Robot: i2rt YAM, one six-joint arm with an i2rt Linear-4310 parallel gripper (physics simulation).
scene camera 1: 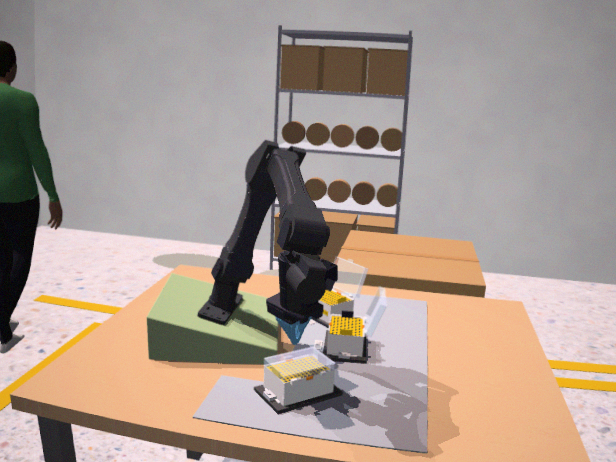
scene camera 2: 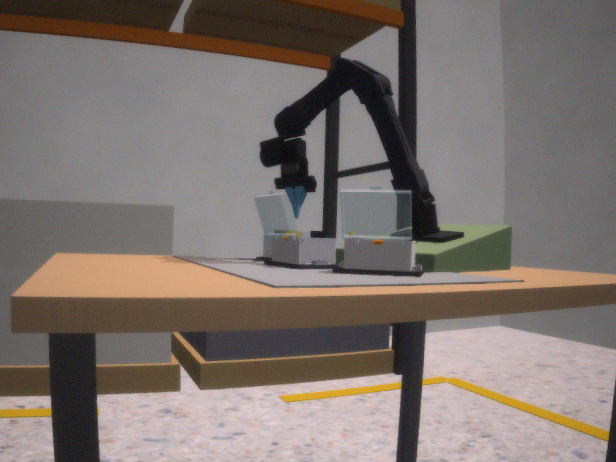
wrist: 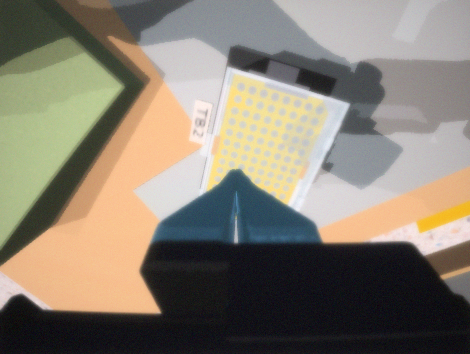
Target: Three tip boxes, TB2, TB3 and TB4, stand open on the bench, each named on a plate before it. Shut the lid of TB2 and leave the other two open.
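Frame: origin at the arm's base, x back, y right, z up, level; centimetres.
Where they show: gripper, fingertip midpoint: (scene camera 1: 295, 343) (scene camera 2: 296, 218) (wrist: 235, 177); arm's base, link origin: (scene camera 1: 220, 306) (scene camera 2: 426, 237).
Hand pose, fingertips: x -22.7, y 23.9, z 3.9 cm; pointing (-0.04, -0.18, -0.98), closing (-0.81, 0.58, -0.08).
Note:
Things, the pixels of their centre, and the offset from my fingertips. Level surfaces: height alone.
- TB2, body centre: (wrist: 247, 146) (scene camera 1: 295, 374) (scene camera 2: 293, 245) dx -0.4, dy +0.5, dz -7.0 cm
- middle box, body centre: (scene camera 2: 308, 250) (scene camera 1: 341, 334) dx -8.2, dy -22.4, dz -7.5 cm
- far box, body centre: (scene camera 2: 381, 255) (scene camera 1: 324, 305) dx -2.1, dy -40.4, dz -7.5 cm
- grey mat, surface height: dz -10.8 cm
- wooden bench, surface height: dz -11.1 cm
TB2 (scene camera 1: 299, 387) (wrist: 270, 135), a white box with yellow tips, stands nearest in scene camera 1. Its plate (wrist: 201, 122) reads TB2 in the wrist view. Its clear lid (scene camera 1: 300, 357) lies down over the tips; whether it is fully latched I cannot tell. The middle box (scene camera 1: 345, 345) (scene camera 2: 310, 250) has its lid (scene camera 1: 377, 312) (scene camera 2: 272, 212) raised. The far box (scene camera 1: 344, 311) (scene camera 2: 377, 255) also has its lid (scene camera 1: 352, 275) (scene camera 2: 375, 215) raised. Their names are not readable. My gripper (scene camera 1: 297, 342) (scene camera 2: 297, 216) (wrist: 235, 177) is shut and empty, above and apart from the boxes.
A green wedge (scene camera 1: 210, 345) (scene camera 2: 475, 255) (wrist: 50, 105) under the arm's base stands beside the grey mat (scene camera 1: 410, 350) (scene camera 2: 300, 277). The mat lies on the wooden bench (scene camera 1: 480, 360) (scene camera 2: 125, 280). A shelf rack (scene camera 1: 345, 36) and a person (scene camera 1: 17, 145) are in the background.

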